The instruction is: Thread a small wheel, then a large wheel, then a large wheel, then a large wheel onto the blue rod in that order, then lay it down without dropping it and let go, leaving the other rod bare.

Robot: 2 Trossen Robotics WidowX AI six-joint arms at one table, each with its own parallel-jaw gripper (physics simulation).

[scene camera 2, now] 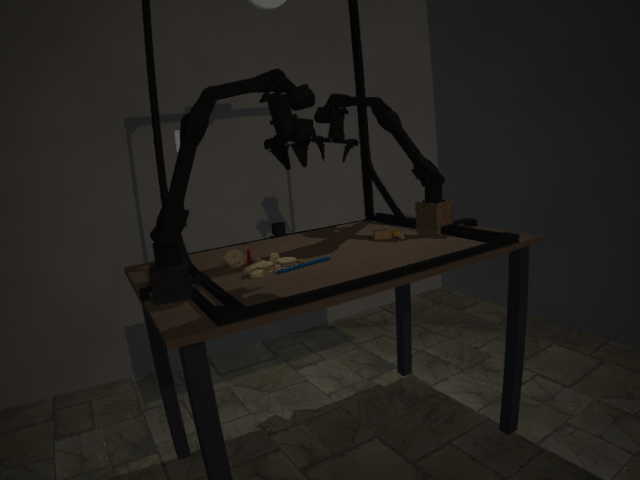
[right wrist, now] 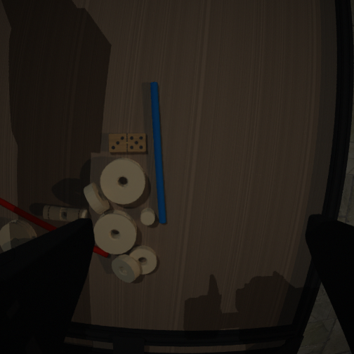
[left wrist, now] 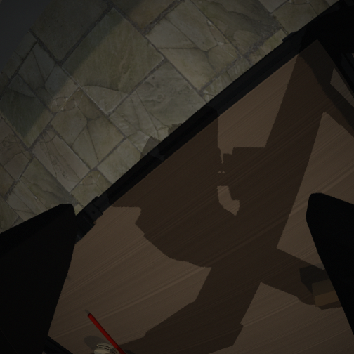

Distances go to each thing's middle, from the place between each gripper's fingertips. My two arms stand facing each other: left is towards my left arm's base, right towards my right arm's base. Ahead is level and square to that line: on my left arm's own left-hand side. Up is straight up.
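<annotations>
The domino [right wrist: 117, 142] is here, and my left hand is 410 mm short of it, 430 mm to the left of it and 260 mm above it. As for the blue rod [right wrist: 153, 85], it is 450 mm to the right of my left hand and 450 mm ahead of it, and 260 mm below.
From my right hand, the domino is 50 mm behind and 20 mm to the left, and 280 mm below. The blue rod is 10 mm behind my right hand and 280 mm below it.
</annotations>
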